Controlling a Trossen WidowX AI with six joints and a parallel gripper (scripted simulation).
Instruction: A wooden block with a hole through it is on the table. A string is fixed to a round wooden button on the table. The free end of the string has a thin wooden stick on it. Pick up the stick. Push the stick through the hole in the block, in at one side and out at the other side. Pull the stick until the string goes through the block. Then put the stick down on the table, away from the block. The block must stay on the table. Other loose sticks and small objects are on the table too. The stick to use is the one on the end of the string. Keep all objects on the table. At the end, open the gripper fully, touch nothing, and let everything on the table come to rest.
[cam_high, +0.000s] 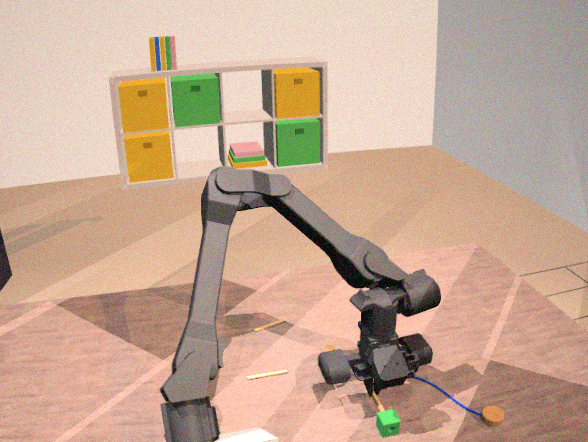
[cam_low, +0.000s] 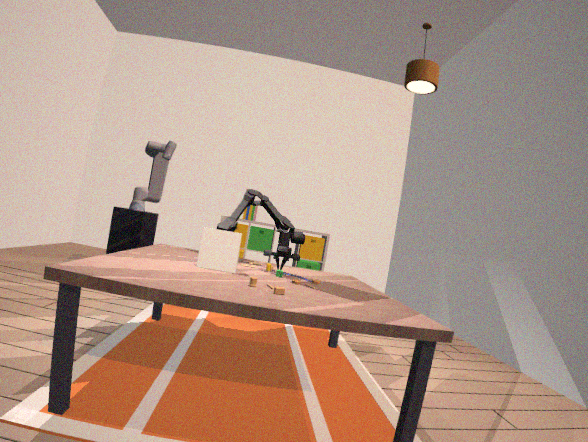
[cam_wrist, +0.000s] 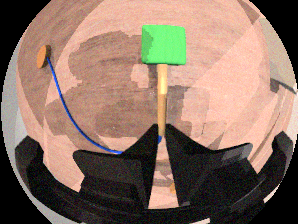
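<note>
Right now my gripper tip is 1 cm short of the green block and 7 cm to the left of it. Round my gripper tip: round wooden button 19 cm ahead, 9 cm to the right, 1 cm below; then thin wooden stick 2 cm to the right; then yellow cylinder 6 cm behind, 9 cm to the left.
</note>
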